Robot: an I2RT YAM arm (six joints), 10 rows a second.
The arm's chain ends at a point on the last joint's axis. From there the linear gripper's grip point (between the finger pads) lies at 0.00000 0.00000 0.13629 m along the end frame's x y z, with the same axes.
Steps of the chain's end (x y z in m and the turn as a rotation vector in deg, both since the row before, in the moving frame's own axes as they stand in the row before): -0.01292 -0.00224 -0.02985 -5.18 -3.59 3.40; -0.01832 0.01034 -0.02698 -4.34 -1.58 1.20; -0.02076 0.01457 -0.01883 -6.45 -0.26 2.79; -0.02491 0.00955 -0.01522 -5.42 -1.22 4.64
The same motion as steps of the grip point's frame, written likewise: -0.02180 0.00980 -0.03067 -5.18 -3.59 3.40; -0.02218 0.02061 -0.02742 -4.34 -1.58 1.20; -0.02175 0.02986 -0.01969 -6.45 -0.26 2.79; -0.02833 0.02229 -0.01586 -5.42 -1.22 4.64
